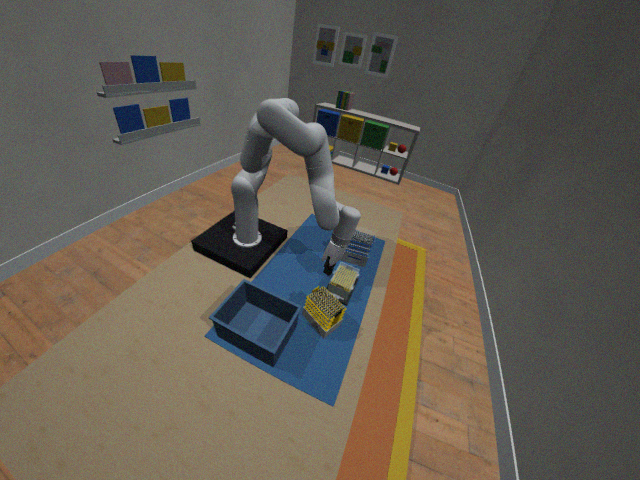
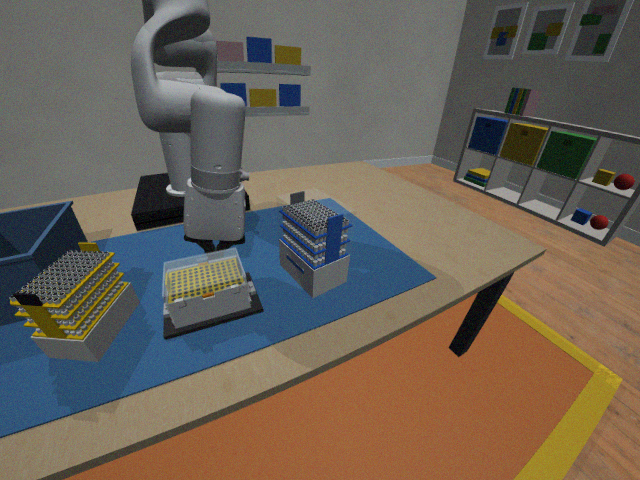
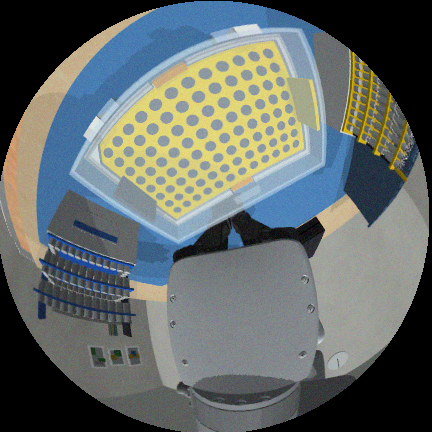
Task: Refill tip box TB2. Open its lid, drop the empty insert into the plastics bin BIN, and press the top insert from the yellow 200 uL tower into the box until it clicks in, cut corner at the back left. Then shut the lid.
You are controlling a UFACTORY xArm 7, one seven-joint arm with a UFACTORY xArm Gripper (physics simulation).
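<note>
Tip box TB2 [image 1: 339, 291] [image 2: 209, 311] has a grey-white body. Its clear lid [image 2: 239, 259] [image 3: 316, 150] is down over a flat yellow insert [image 1: 345, 276] [image 2: 204, 279] [image 3: 200, 131] with grey round holes. The yellow 200 uL tower [image 1: 324, 308] [image 2: 77, 299] [image 3: 371, 107] holds several stacked inserts with tips and stands beside the box, on the bin side. The plastics bin BIN [image 1: 242, 343] [image 2: 32, 273] is an open dark blue container. My gripper [image 1: 328, 269] [image 2: 215, 249] [image 3: 233, 221] is shut and empty, close behind the box at its rear edge; contact with the lid cannot be told.
A blue tower [image 1: 360, 248] [image 2: 314, 242] [image 3: 90, 272] of stacked inserts stands on the other side of the box. The box rests on a black holder [image 2: 254, 307] on a blue mat [image 1: 315, 372] [image 2: 382, 273]. The robot's black base [image 1: 219, 245] is behind.
</note>
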